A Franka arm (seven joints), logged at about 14 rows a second.
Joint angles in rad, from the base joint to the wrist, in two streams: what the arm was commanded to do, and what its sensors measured. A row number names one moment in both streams.
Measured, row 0:
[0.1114 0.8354 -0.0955 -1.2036 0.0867 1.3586 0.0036]
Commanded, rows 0 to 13:
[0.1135 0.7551 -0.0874 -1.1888 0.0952 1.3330 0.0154]
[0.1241 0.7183 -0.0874 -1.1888 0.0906 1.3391 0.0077]
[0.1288 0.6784 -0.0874 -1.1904 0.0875 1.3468 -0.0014]
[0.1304 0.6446 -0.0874 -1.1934 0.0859 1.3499 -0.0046]
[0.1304 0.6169 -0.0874 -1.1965 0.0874 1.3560 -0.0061]
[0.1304 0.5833 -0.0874 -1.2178 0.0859 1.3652 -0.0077]
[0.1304 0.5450 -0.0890 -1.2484 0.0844 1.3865 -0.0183]
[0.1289 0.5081 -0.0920 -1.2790 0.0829 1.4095 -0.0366]
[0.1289 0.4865 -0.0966 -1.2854 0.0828 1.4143 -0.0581]
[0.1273 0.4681 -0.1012 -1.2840 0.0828 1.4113 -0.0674]
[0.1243 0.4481 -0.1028 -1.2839 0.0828 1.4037 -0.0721]
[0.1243 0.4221 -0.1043 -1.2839 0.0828 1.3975 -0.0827]
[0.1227 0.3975 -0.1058 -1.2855 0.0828 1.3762 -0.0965]
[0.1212 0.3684 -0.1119 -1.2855 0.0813 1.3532 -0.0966]
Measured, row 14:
[0.1260 0.4520 -0.1079 -1.2325 0.0851 1.3735 -0.0705]
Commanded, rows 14 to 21:
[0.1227 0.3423 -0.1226 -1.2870 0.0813 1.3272 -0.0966]
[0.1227 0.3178 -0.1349 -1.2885 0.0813 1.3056 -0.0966]
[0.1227 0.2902 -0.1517 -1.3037 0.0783 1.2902 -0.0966]
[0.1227 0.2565 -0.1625 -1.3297 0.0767 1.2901 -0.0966]
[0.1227 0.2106 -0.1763 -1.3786 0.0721 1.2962 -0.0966]
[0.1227 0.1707 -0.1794 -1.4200 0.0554 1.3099 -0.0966]
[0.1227 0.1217 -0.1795 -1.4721 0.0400 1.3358 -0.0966]
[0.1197 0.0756 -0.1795 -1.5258 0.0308 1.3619 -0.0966]
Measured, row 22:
[0.1194 0.2023 -0.1834 -1.3694 0.0574 1.2993 -0.0872]
